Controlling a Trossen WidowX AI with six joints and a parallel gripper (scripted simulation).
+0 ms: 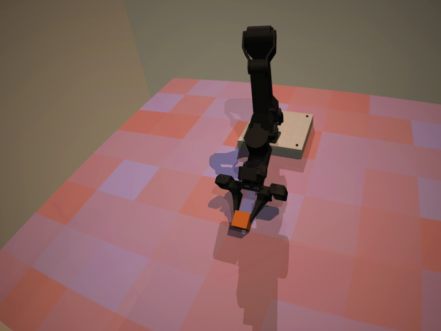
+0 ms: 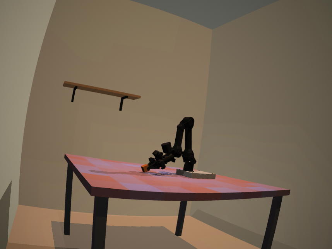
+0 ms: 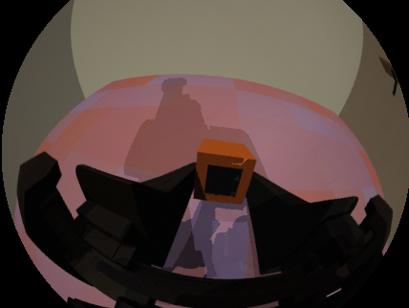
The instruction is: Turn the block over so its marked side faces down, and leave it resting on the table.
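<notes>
Now: gripper tip right at the orange block.
</notes>
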